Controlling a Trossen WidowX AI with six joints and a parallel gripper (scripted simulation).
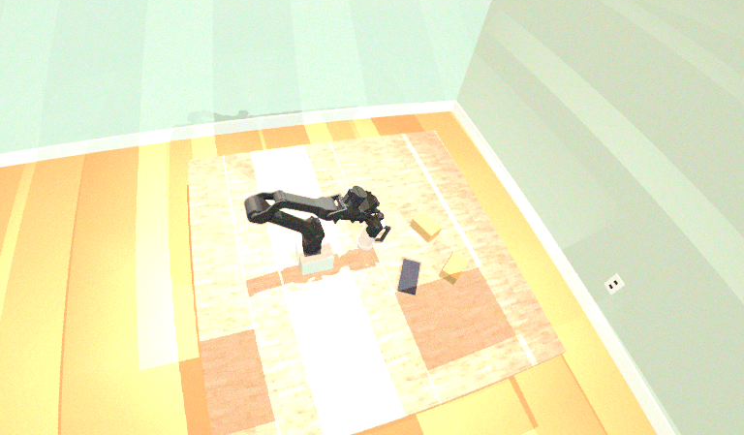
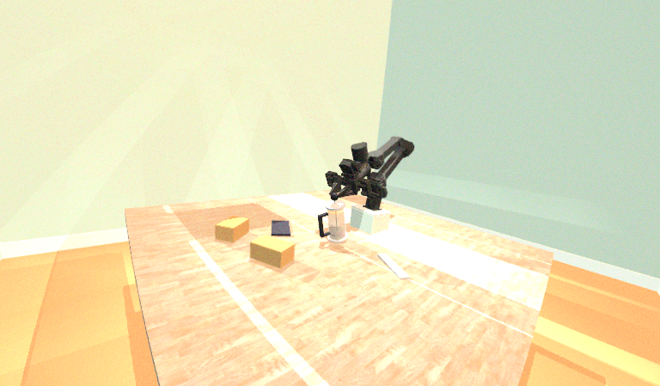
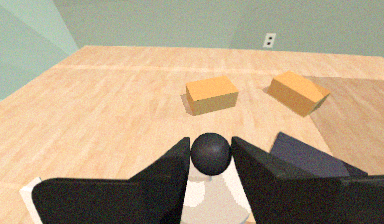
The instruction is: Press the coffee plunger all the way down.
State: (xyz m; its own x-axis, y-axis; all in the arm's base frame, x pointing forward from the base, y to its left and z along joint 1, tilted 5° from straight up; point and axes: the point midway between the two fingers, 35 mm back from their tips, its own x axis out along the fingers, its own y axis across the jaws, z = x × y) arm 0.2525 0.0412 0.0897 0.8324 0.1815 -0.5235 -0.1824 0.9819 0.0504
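The coffee press lies 1 cm behind my gripper tip, 1 cm to the right of it and 9 cm below it.
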